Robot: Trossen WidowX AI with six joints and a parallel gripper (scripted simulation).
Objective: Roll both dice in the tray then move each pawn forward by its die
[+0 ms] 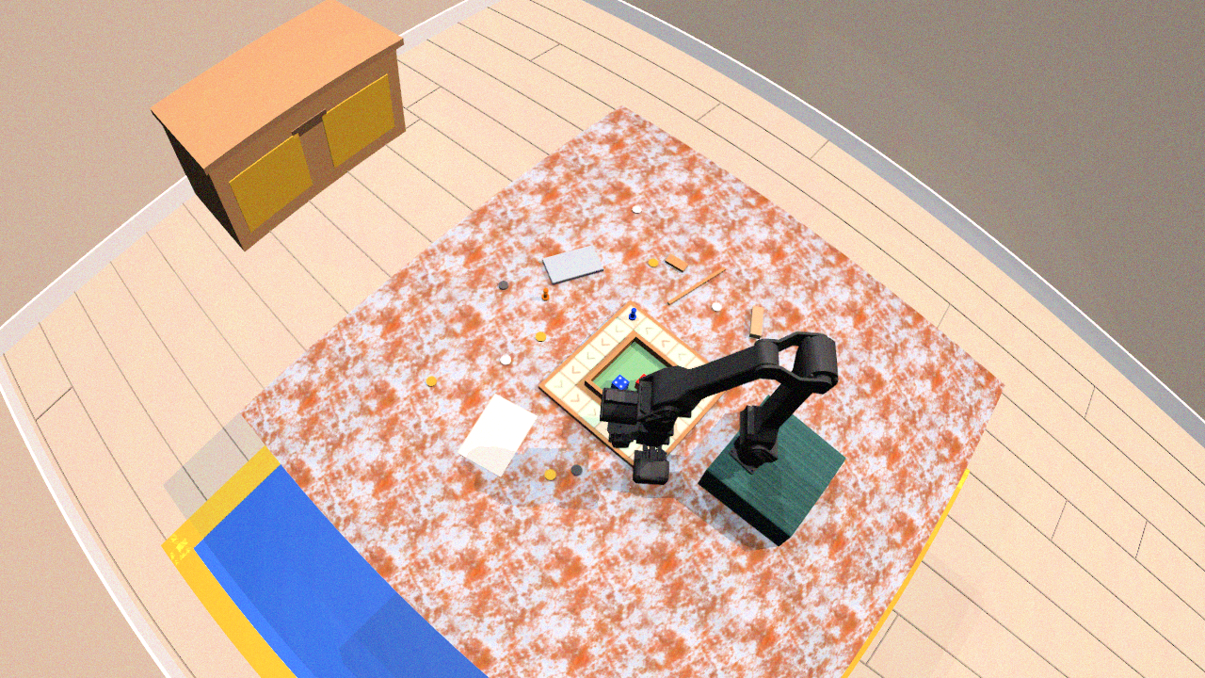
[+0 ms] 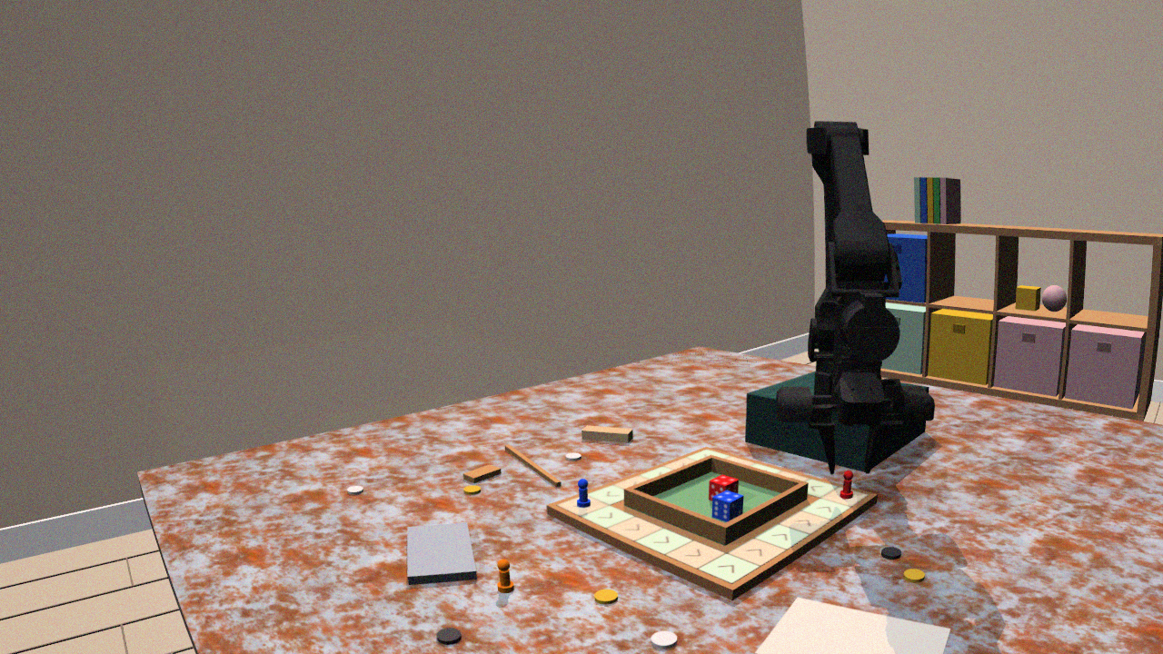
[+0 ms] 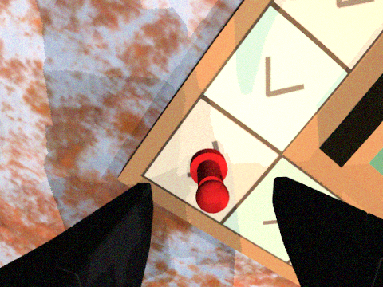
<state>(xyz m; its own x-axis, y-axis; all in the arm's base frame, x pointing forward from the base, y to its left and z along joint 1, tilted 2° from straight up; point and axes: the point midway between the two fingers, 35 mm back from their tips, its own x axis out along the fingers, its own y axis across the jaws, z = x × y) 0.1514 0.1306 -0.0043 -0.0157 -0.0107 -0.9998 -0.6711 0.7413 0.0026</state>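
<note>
Now: gripper tip 2 cm above the red pawn. Also, from my gripper tip: white sheet 23 cm ahead, 17 cm to the left, 4 cm below; green tray 12 cm ahead, 11 cm to the right, 4 cm below; blue pawn 24 cm ahead, 21 cm to the right, 2 cm below.
</note>
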